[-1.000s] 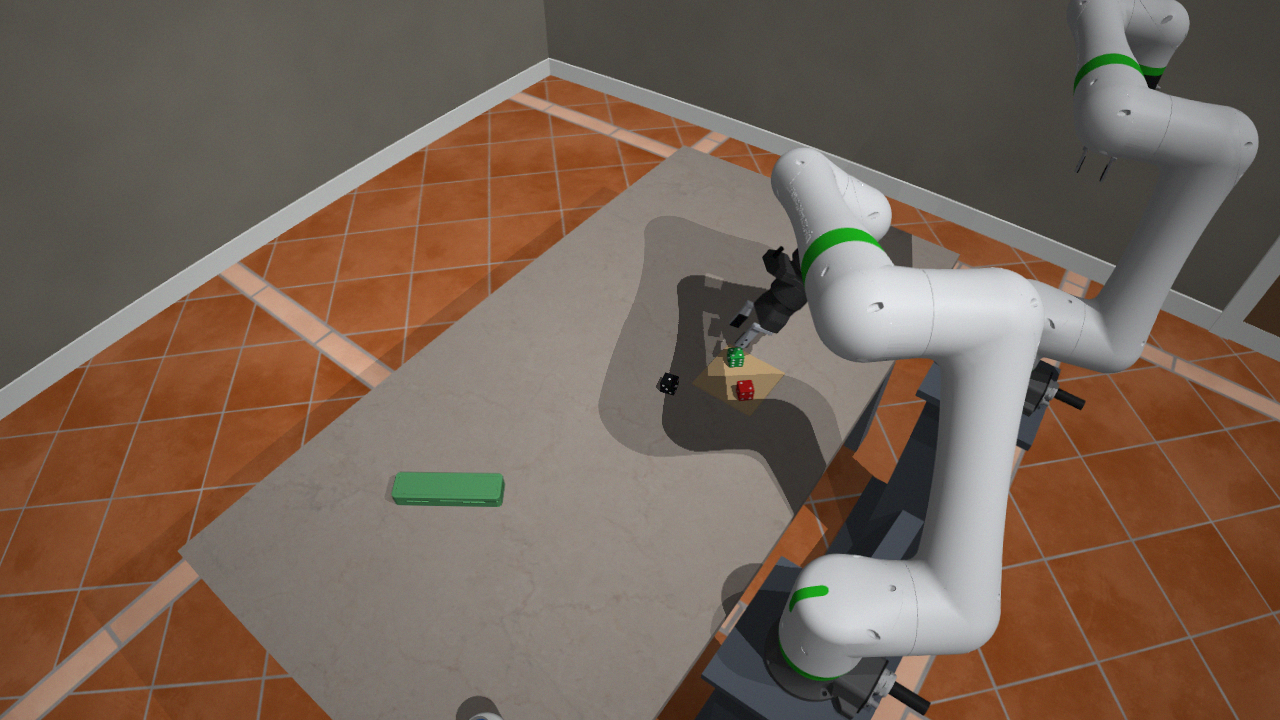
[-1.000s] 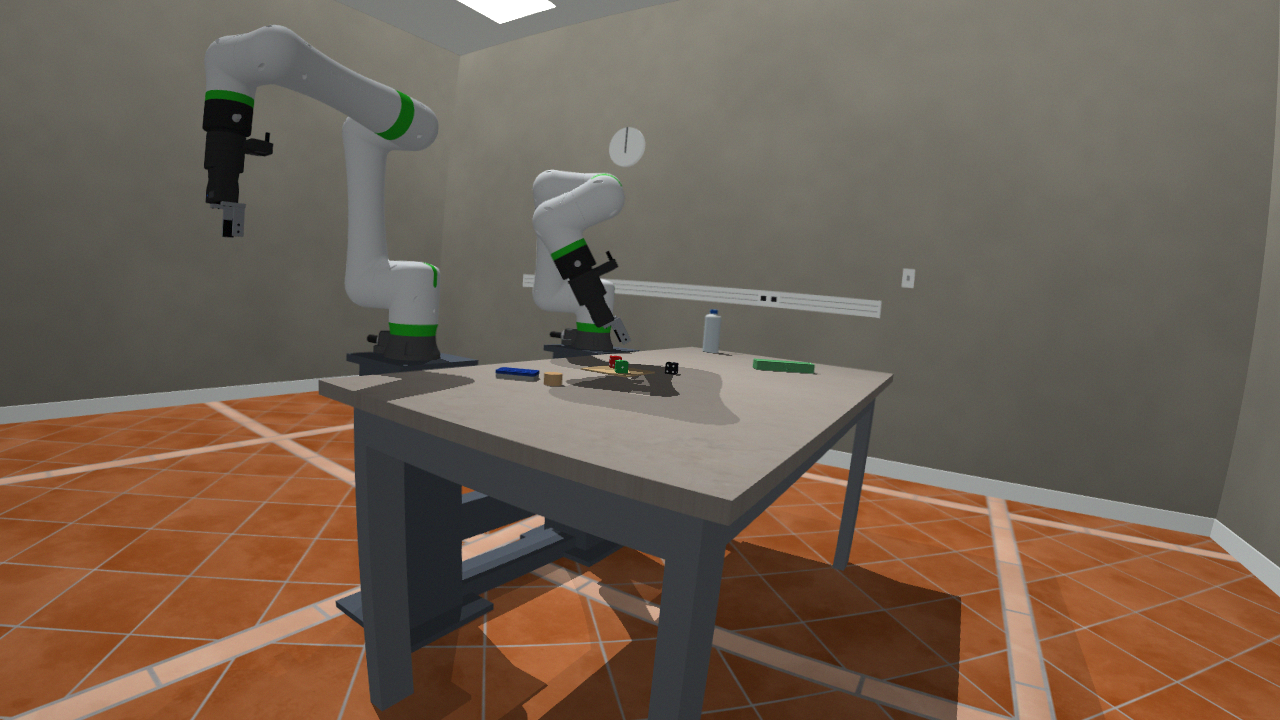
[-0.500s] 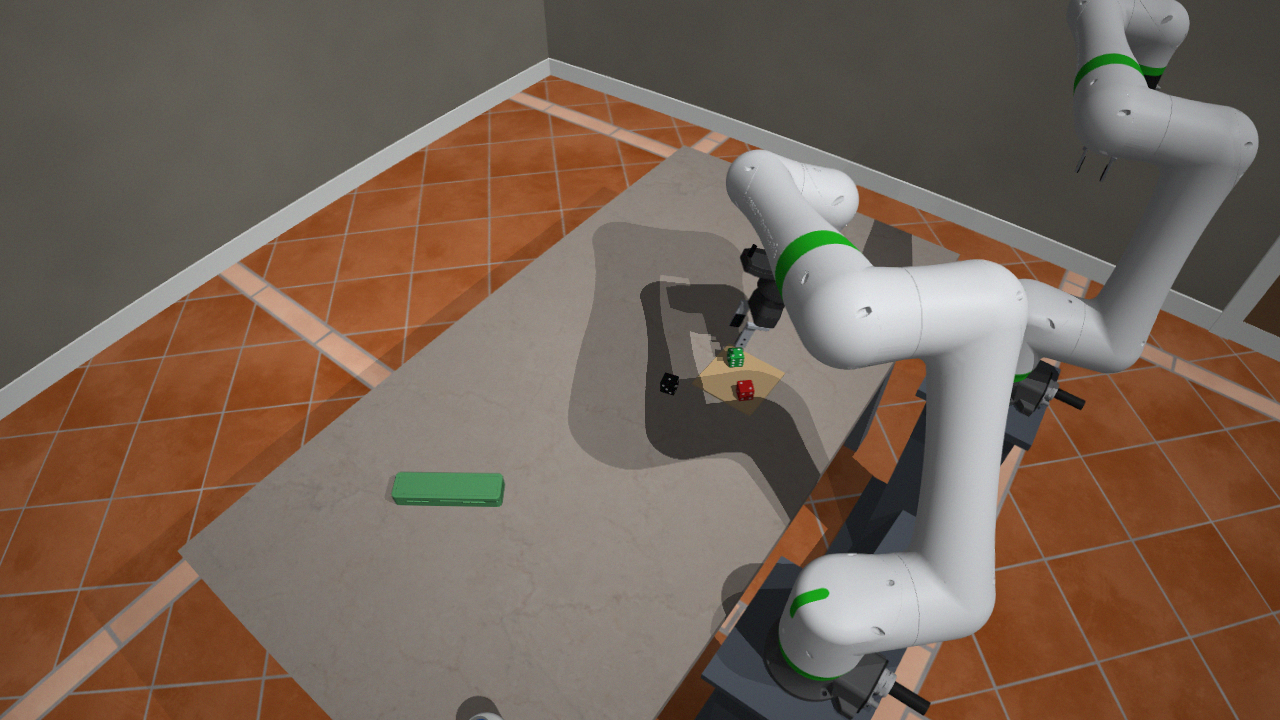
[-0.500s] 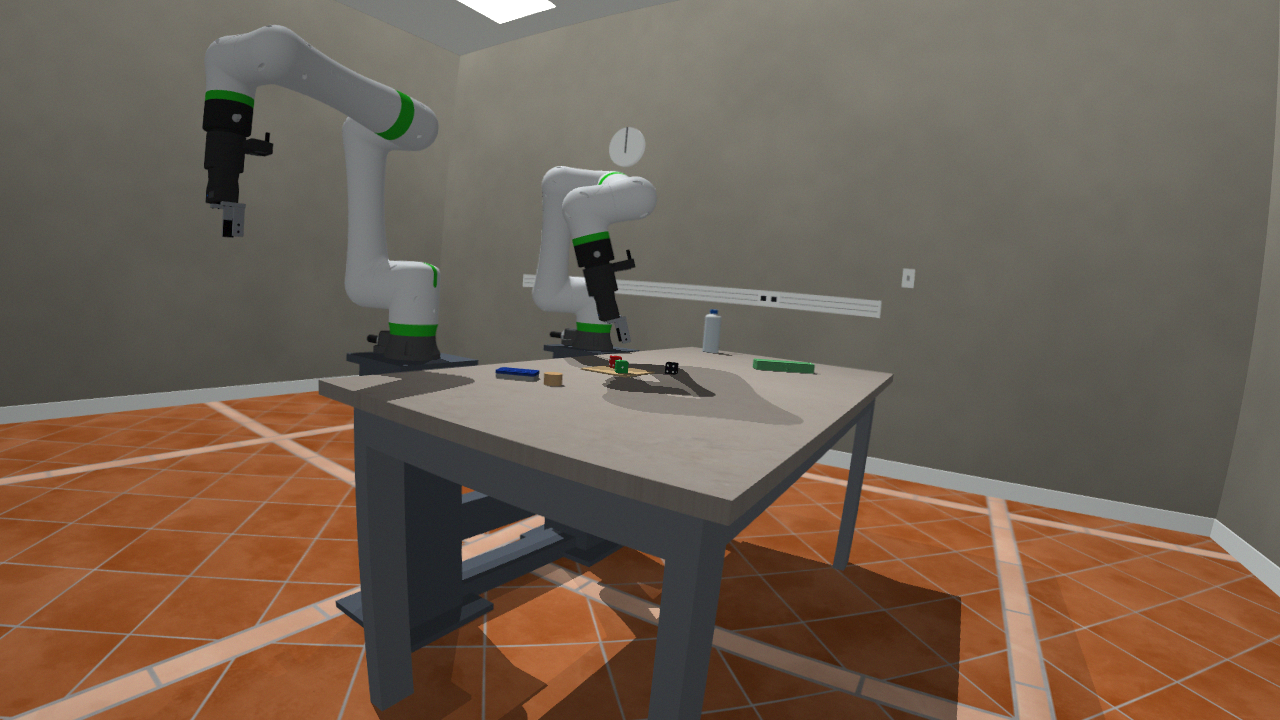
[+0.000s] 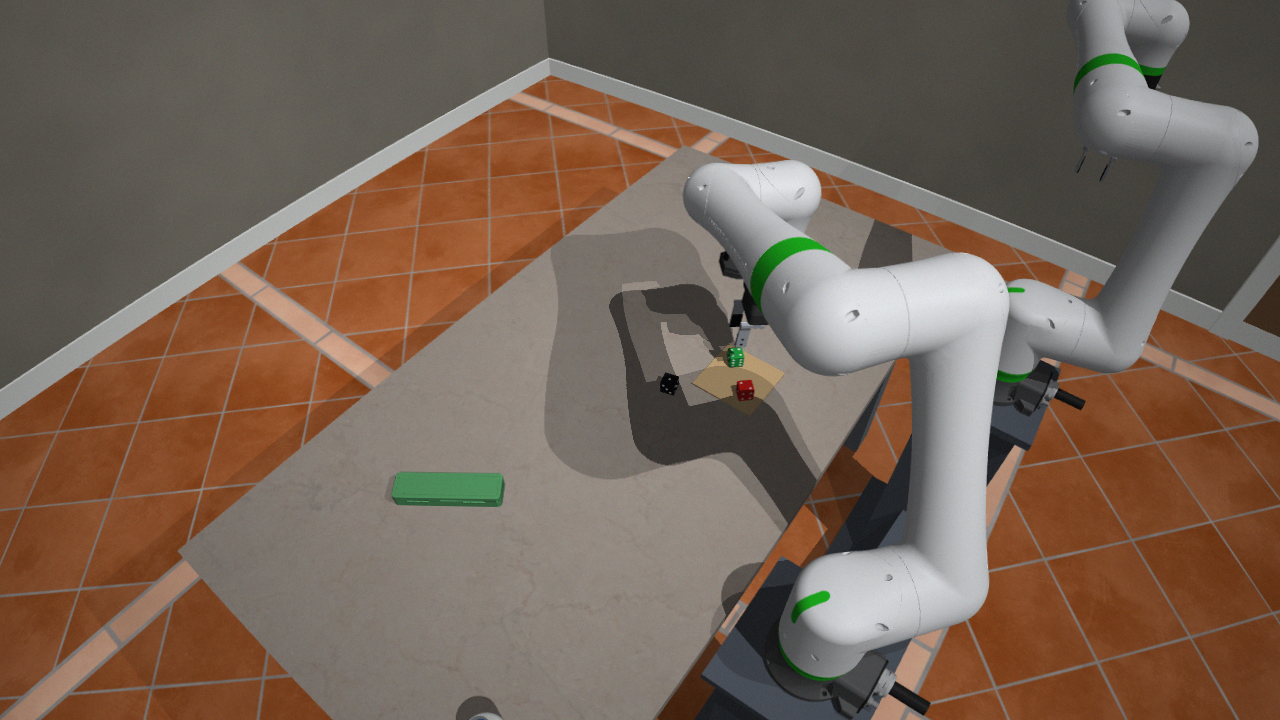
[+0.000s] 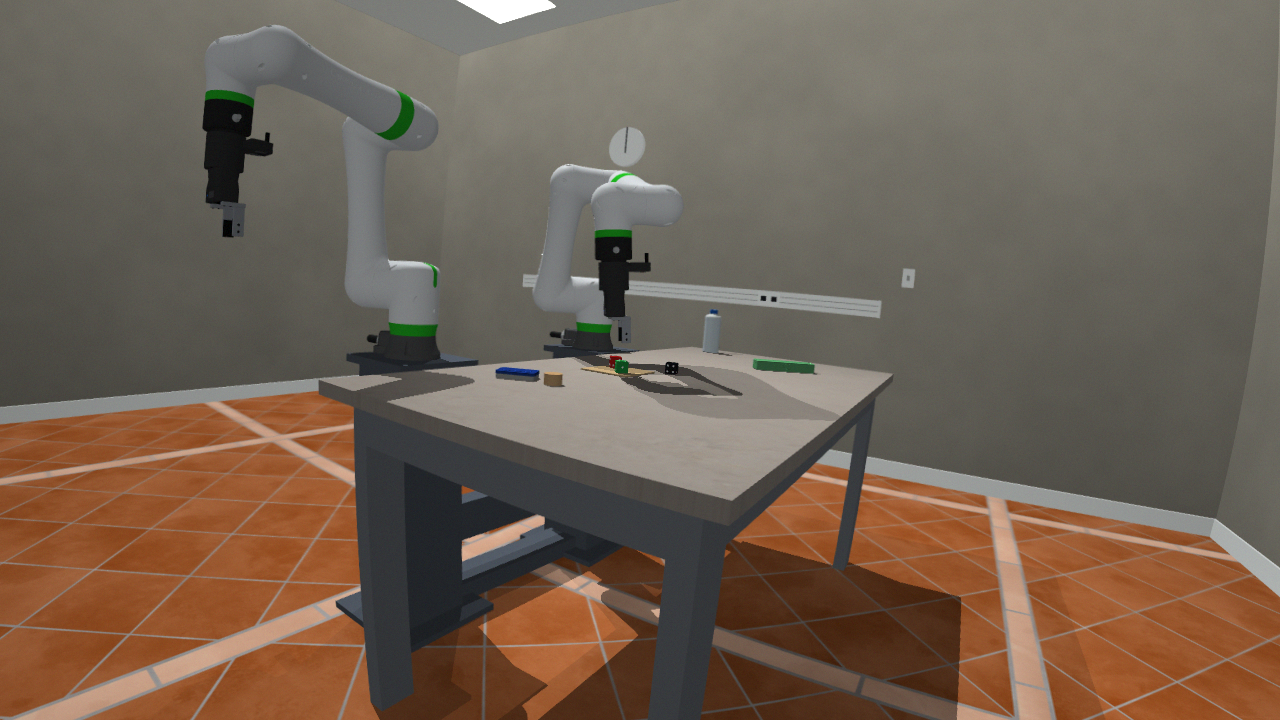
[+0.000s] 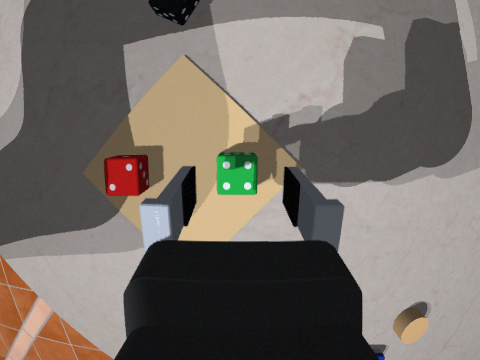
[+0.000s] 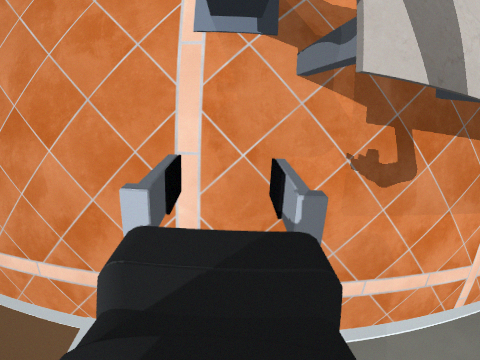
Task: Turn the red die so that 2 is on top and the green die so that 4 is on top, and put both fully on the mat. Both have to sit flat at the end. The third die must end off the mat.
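Right now the green die is 8 cm below my left hand. From my left hand the other things lie so: tan mat (3 cm behind, 3 cm to the left, 10 cm below); then red die (7 cm behind, 6 cm to the left, 8 cm below); then black die (6 cm ahead, 14 cm to the left, 9 cm below).
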